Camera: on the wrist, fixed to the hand. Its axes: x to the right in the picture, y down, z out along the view.
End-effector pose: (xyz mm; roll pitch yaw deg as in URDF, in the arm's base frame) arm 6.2 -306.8 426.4 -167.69 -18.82 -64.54
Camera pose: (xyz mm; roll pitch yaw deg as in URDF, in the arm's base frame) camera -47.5 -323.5 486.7 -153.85 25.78 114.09
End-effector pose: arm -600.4 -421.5 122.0 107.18 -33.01 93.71
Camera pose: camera -653.5 -448.0 179.3 -63.57 34.56 -77.98
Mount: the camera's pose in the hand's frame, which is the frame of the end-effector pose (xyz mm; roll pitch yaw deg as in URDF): 11.9 41.7 -70.1 39.00 -7.07 179.72
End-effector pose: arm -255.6 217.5 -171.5 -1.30 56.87 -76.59
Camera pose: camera -228.9 278.3 -220.3 41.15 -63.93 102.41
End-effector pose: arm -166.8 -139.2 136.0 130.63 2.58 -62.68
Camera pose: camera -136.6 -140.9 212.7 -91.68 1.82 122.86
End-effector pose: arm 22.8 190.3 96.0 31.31 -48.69 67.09
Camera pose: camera -29.3 252.0 79.7 11.00 42.40 -108.26
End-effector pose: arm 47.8 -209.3 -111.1 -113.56 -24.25 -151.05
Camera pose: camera -4.5 -145.8 -115.5 149.43 27.16 21.79
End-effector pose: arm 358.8 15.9 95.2 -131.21 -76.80 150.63
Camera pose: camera 408.3 80.1 110.2 138.97 80.24 -61.18
